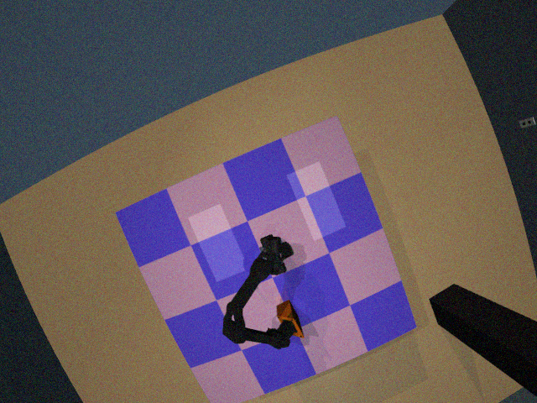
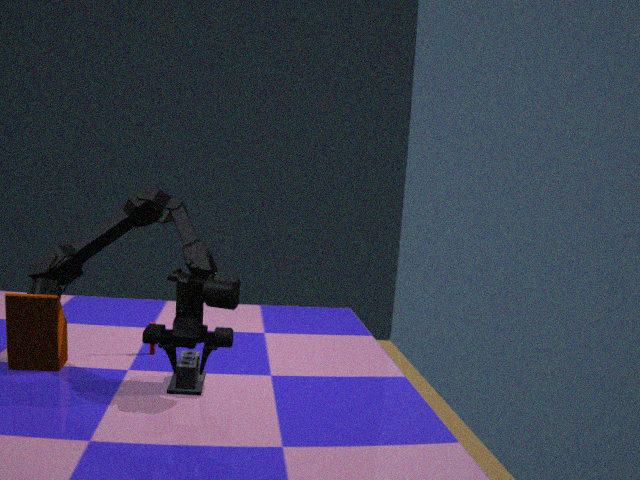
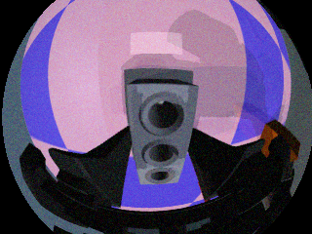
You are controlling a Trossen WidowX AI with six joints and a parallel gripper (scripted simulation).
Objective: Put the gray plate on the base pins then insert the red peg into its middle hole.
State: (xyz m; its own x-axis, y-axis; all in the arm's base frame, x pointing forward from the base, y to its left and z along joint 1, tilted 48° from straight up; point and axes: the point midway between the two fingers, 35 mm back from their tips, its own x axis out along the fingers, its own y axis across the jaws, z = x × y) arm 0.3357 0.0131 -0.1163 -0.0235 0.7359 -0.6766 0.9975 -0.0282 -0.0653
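My gripper tip is 2 cm below the gray plate. From my gripper tip the other things lie so: gray base (1 cm below); then red peg (18 cm to the left, 10 cm behind, 2 cm above).
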